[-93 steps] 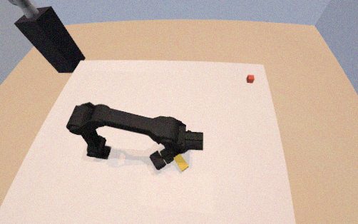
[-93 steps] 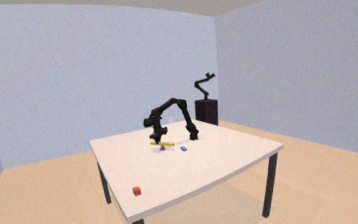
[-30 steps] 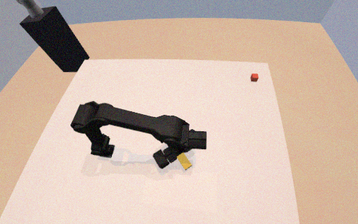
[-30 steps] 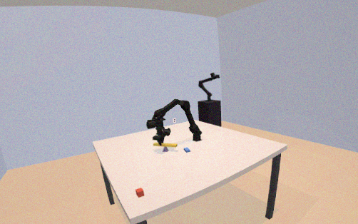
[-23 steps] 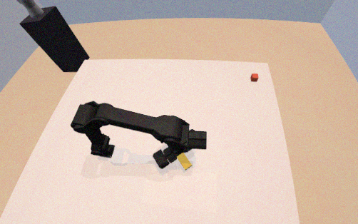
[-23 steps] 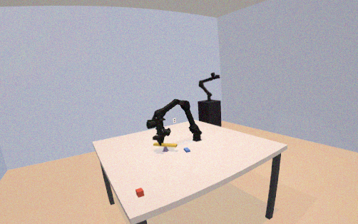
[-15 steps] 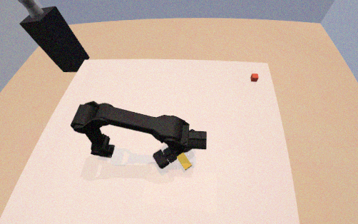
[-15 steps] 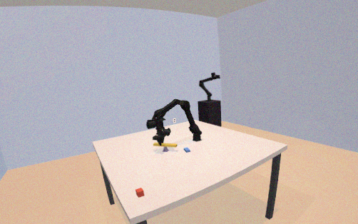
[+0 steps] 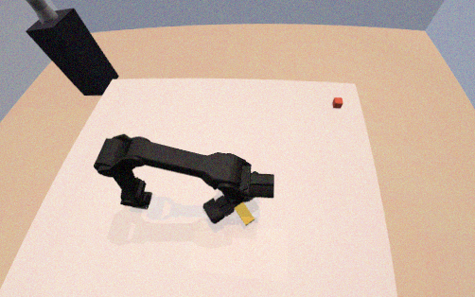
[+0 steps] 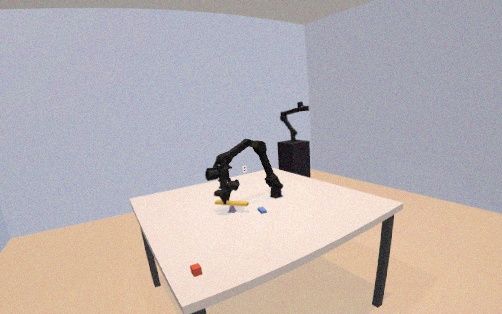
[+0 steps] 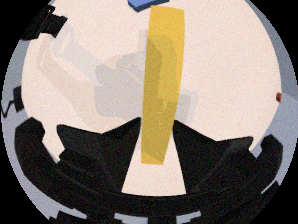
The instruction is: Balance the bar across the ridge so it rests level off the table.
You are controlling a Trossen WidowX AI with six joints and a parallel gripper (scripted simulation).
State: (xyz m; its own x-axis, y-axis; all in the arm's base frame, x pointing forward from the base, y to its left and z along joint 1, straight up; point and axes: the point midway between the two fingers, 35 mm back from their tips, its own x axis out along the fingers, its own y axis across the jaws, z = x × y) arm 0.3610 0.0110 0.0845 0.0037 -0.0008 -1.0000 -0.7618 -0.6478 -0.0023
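Right now the yellow bar is 2 cm behind my gripper tip and 2 cm to the left of it. Round my gripper tip: blue block (15 cm behind, 14 cm to the left, 4 cm below); then red cube (38 cm ahead, 49 cm to the left, 3 cm below).
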